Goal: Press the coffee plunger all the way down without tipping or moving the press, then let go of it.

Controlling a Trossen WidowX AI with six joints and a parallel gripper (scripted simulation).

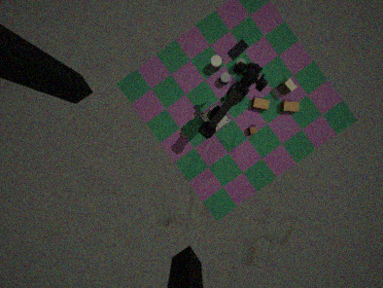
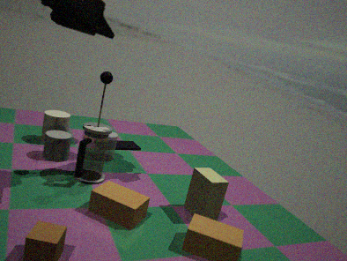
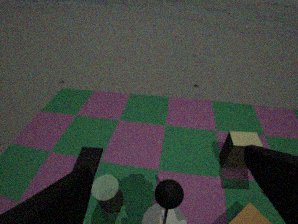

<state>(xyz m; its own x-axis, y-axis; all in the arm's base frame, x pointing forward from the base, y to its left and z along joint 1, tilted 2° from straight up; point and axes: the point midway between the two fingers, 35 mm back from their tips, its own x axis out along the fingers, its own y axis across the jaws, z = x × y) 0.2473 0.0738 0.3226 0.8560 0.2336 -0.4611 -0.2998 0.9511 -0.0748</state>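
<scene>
Now: the coffee press 24 cm below my gripper tip, 2 cm to the right of it and 1 cm ahead of it. The rest, counted from my gripper tip: flat dark slab 37 cm below, 26 cm to the left, 16 cm ahead; tan upright block 31 cm below, 27 cm ahead, 19 cm to the right.
</scene>
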